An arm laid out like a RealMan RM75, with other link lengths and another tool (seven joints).
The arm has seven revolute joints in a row. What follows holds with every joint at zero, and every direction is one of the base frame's. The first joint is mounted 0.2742 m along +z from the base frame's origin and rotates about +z. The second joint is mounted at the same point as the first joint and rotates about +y. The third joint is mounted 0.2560 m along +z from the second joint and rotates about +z. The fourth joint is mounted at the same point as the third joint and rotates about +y. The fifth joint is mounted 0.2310 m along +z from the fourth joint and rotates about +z. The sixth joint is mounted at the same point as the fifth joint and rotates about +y. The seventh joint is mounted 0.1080 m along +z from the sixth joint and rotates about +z. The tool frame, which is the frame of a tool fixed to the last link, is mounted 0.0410 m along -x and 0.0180 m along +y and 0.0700 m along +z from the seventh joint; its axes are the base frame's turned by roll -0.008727, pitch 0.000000 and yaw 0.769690 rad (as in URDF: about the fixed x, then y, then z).
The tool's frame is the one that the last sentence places.
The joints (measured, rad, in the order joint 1, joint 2, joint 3, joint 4, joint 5, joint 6, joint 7), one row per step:
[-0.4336, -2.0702, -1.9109, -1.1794, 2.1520, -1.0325, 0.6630]
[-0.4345, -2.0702, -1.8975, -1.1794, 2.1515, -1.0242, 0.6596]
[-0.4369, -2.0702, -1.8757, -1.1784, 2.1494, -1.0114, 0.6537]
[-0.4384, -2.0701, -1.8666, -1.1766, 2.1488, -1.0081, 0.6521]
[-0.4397, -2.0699, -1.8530, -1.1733, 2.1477, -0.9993, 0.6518]
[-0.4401, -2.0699, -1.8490, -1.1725, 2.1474, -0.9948, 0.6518]
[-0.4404, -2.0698, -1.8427, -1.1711, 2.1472, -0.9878, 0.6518]
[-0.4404, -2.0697, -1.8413, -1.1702, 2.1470, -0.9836, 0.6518]
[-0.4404, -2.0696, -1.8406, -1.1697, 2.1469, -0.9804, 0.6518]
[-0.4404, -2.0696, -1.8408, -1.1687, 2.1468, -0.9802, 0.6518]
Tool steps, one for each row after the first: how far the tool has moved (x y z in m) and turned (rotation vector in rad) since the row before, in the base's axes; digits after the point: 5 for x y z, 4 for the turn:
[0.00166, 0.00019, -0.00248, -0.0022, 0.0030, -0.0045]
[0.00307, 0.00023, -0.00429, -0.0048, 0.0032, -0.0074]
[0.00105, -0.00030, -0.00211, -0.0048, 0.0020, -0.0031]
[0.00093, -0.00009, -0.00296, -0.0036, 0.0042, -0.0049]
[0.00031, 0.00031, -0.00074, 0.0009, 0.0013, -0.0017]
[0.00026, 0.00039, -0.00115, 0.0013, 0.0025, -0.0022]
[-0.00012, 0.00047, -0.00014, 0.0027, 0.0005, 0.0000]
[-0.00009, 0.00042, 0.00001, 0.0024, 0.0004, 0.0000]
[-0.00025, -0.00005, -0.00010, -0.0002, -0.0002, 0.0009]

